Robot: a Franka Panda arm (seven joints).
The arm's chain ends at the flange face. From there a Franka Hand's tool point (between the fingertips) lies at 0.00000 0.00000 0.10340 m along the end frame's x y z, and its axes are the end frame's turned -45 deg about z.
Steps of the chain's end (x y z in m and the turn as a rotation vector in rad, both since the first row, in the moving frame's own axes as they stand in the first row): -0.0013, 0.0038, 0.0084, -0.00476, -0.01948, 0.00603; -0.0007, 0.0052, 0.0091, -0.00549, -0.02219, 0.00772; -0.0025, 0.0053, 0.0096, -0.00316, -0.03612, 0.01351; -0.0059, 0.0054, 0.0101, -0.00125, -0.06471, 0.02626; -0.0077, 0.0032, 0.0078, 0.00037, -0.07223, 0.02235; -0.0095, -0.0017, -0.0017, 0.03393, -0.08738, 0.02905; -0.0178, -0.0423, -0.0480, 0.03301, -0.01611, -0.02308; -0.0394, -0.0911, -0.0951, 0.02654, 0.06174, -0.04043; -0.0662, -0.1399, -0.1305, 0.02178, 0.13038, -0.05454
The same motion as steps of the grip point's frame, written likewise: -0.0054, 0.0007, 0.0084, 0.01041, -0.01714, 0.00603; -0.0062, 0.0020, 0.0091, 0.01181, -0.01957, 0.00772; -0.0084, -0.0004, 0.0095, 0.02331, -0.02778, 0.01351; -0.0127, -0.0051, 0.0099, 0.04487, -0.04664, 0.02626; -0.0129, -0.0085, 0.0075, 0.05134, -0.05081, 0.02235; -0.0093, -0.0168, -0.0022, 0.08578, -0.03779, 0.02905; 0.0185, -0.0461, -0.0481, 0.03473, 0.01195, -0.02308; 0.0431, -0.0898, -0.0953, -0.02489, 0.06242, -0.04043; 0.0634, -0.1381, -0.1314, -0.07679, 0.10759, -0.05454
